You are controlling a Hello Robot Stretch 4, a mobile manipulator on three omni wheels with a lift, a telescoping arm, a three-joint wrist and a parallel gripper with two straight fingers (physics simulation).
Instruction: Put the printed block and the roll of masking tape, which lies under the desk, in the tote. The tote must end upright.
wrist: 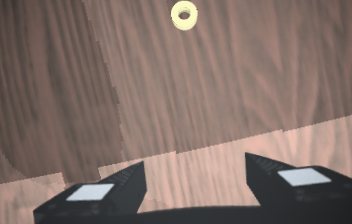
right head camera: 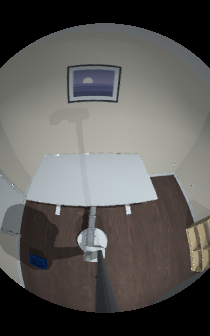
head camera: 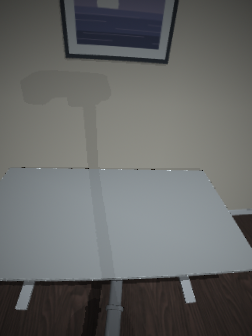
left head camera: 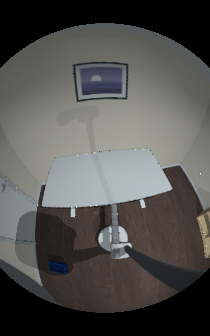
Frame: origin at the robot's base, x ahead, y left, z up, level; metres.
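Seen in the pictures: gripper, between the fingertips: (wrist: 195,172).
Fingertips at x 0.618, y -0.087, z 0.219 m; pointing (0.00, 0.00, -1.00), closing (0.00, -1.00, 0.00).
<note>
Pixels of each thing's top centre, then the offset from my fingertips to it. Level surfaces: height alone.
- masking tape, centre of its top: (wrist: 184,13) dz -0.224, dx +0.211, dy -0.005 m
- tote, centre of its top: (left head camera: 56,267) (right head camera: 35,261) dz -0.128, dx -1.276, dy +0.947 m
- white desk, height of its surface: dz +0.472 m
The roll of masking tape (wrist: 184,15), a pale yellow ring, lies flat on the wooden floor at the top of the wrist view, beyond the fingertips. My gripper (wrist: 195,172) is wide open with no object between its fingers, short of the tape and a little to one side of it. The desk top hides the gripper in the head views. The tote (left head camera: 58,267) (right head camera: 38,261), small and blue, sits on the floor at the lower left, and looks upright. The printed block cannot be made out in these views.
The white desk (head camera: 150,225) (left head camera: 107,180) (right head camera: 110,180) stands against the wall, with my arm (head camera: 114,305) reaching under its front edge. Its feet show below that edge. A tan shelf unit (right head camera: 191,245) stands at the right. A framed picture (head camera: 65,30) hangs above the desk.
</note>
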